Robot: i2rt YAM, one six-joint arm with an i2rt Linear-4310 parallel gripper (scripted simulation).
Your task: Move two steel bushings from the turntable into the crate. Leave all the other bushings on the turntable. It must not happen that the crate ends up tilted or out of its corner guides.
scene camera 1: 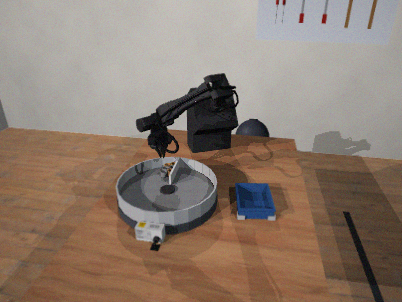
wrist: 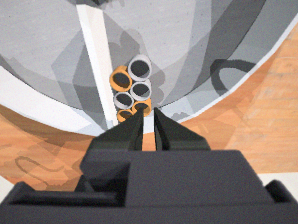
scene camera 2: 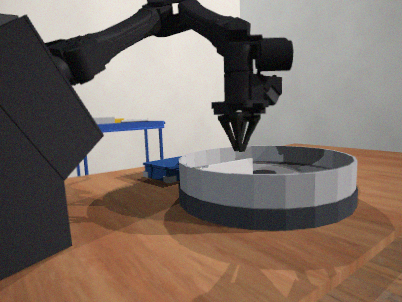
Path:
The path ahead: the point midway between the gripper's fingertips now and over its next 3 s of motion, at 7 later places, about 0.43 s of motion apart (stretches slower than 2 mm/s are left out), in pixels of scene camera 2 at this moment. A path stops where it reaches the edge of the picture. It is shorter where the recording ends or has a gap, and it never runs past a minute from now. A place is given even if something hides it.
My gripper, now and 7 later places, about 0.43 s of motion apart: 239, 151; 236, 152; 237, 156; 238, 163; 238, 163; 236, 165; 235, 165; 237, 168

